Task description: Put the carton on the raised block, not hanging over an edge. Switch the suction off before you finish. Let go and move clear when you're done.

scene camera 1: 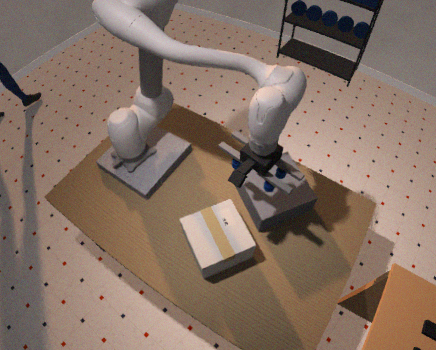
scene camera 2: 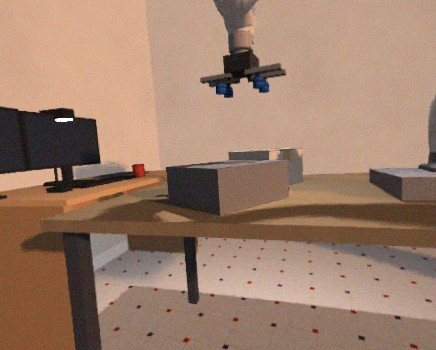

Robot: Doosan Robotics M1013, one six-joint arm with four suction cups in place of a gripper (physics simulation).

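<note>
The white carton (scene camera 1: 204, 245) (scene camera 2: 296, 169), with a tan tape strip, sits flat on the wooden table (scene camera 1: 150, 230) (scene camera 2: 350, 235), beside the raised block and apart from it. In scene camera 2 it is partly hidden behind the block. The grey raised block (scene camera 1: 289, 209) (scene camera 2: 253, 188) has no carton on it. My suction gripper (scene camera 1: 257, 174) (scene camera 2: 243, 86) hangs in the air well above the block, with blue cups facing down and nothing on them. It hides part of the block's top in scene camera 1.
The arm's base stands on a grey slab (scene camera 1: 157, 175) (scene camera 2: 416, 188) at the table's other end. An orange desk (scene camera 1: 400, 310) (scene camera 2: 100, 194) with monitors (scene camera 2: 60, 142) and a red mug (scene camera 2: 138, 170) stands near the table. A dark shelf rack (scene camera 1: 320, 59) stands farther back.
</note>
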